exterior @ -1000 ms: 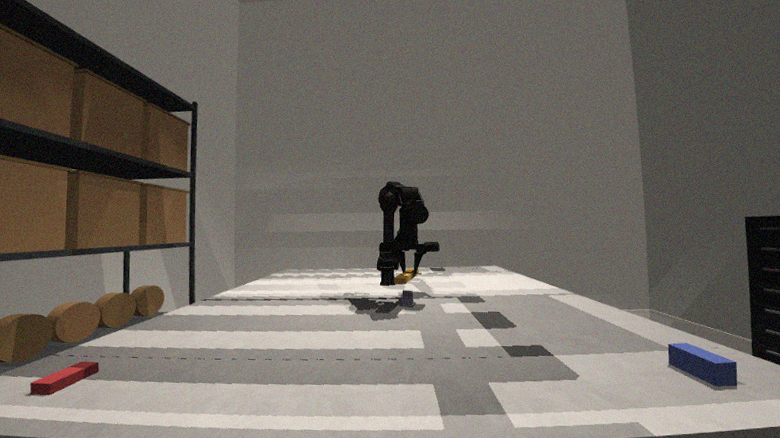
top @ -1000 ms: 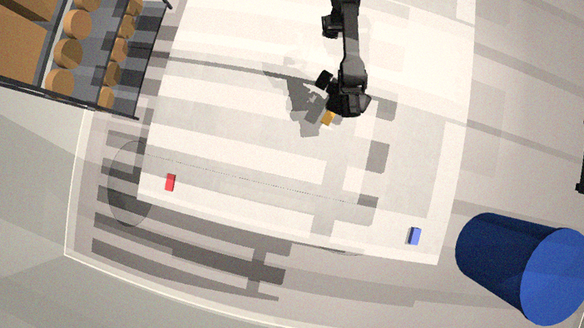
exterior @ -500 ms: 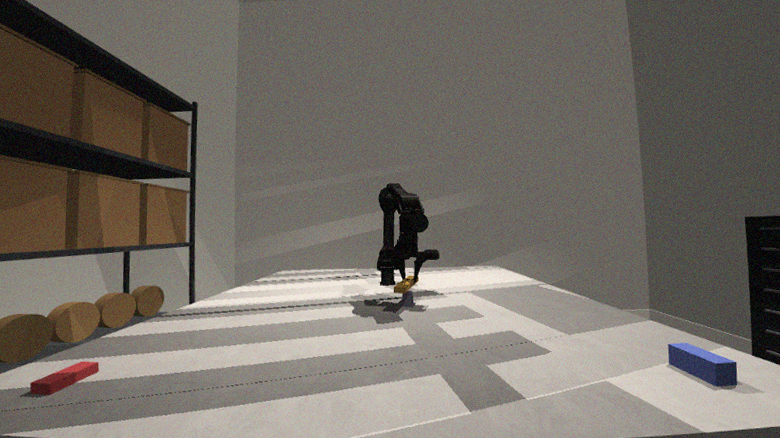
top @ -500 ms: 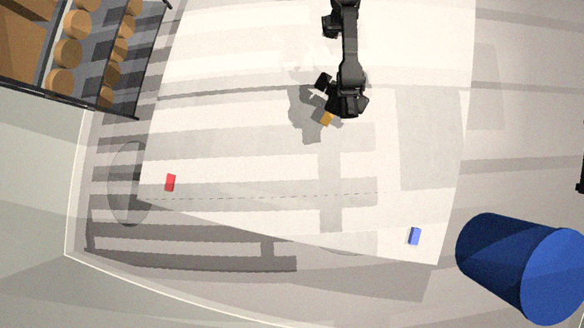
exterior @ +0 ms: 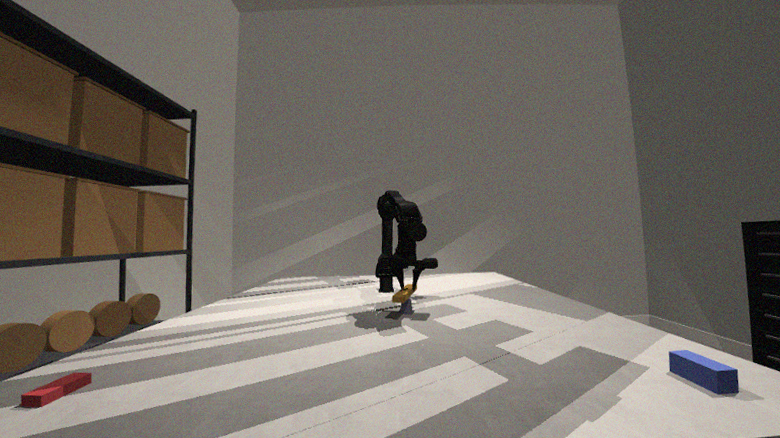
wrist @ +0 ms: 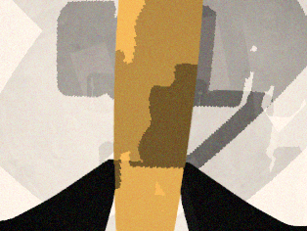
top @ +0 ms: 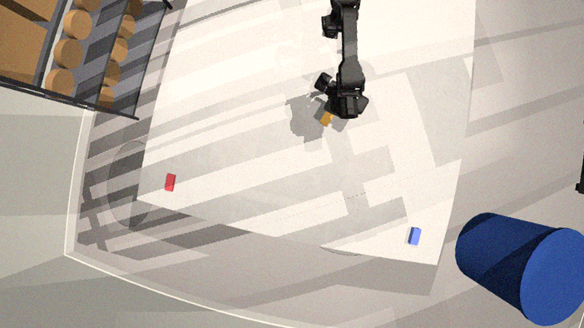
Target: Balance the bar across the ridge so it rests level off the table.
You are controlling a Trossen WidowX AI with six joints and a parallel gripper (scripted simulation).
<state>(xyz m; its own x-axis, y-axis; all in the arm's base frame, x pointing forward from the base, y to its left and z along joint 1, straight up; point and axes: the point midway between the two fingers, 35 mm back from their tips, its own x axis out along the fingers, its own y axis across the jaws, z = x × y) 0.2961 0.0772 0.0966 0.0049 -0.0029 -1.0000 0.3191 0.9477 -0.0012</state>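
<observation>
Now: the orange-yellow bar 30 mm ahead of my gripper tip and 10 mm to the right of it. The rest, counted from my gripper tip: red block 580 mm to the right, 440 mm ahead, 50 mm below; then blue block 440 mm ahead, 420 mm to the left, 50 mm below.
</observation>
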